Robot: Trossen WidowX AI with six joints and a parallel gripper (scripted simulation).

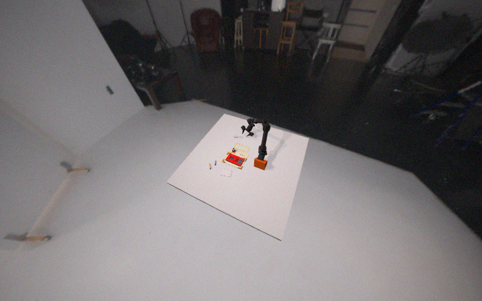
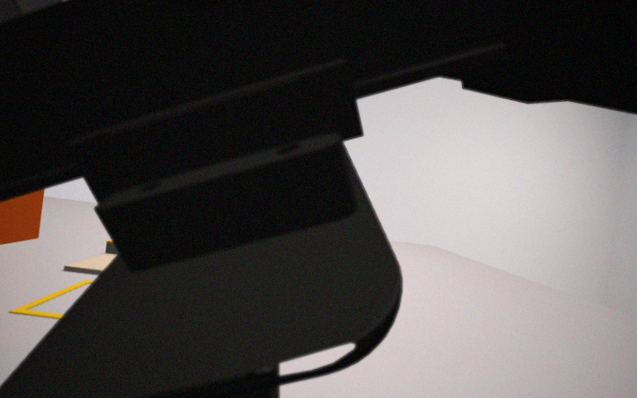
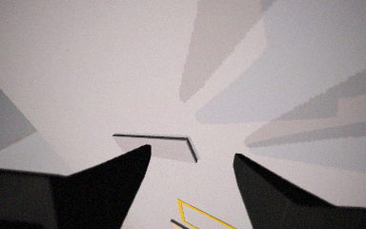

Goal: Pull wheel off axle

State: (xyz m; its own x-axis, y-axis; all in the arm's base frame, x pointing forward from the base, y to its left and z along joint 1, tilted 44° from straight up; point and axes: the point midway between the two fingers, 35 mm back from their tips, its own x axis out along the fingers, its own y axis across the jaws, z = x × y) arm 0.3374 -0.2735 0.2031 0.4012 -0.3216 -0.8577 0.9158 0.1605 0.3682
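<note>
Now: the wheel 29 cm to the left of my gripper tip, 2 cm above it and 1 cm ahead of it. The rest, counted from my gripper tip: tan block: 60 cm to the left, 16 cm ahead, 1 cm below; upright axle: 28 cm to the left, 1 cm ahead, 1 cm above.
</note>
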